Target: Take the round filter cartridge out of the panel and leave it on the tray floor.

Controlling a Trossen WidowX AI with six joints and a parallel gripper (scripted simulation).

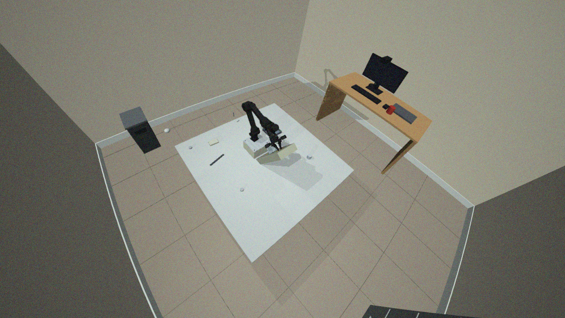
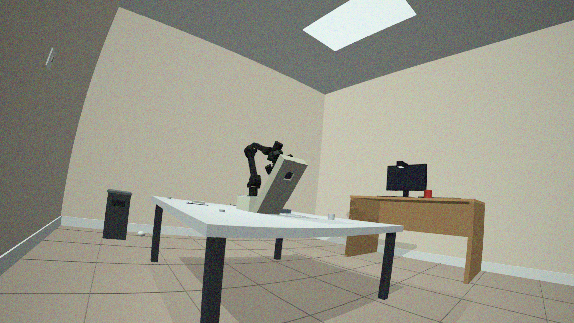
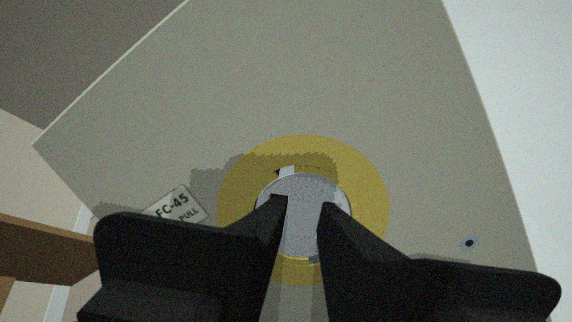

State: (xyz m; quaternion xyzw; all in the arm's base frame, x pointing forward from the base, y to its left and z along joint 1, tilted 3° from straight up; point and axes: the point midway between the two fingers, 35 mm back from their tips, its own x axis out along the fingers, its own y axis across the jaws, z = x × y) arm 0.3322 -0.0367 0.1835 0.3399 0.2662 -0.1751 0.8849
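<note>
The grey round filter cartridge is 10 mm ahead of my gripper tip and 10 mm below it. Round my gripper tip: small beige block 660 mm behind, 230 mm to the right, 270 mm below; then grey square tray 370 mm behind, 330 mm to the left, 270 mm below.
</note>
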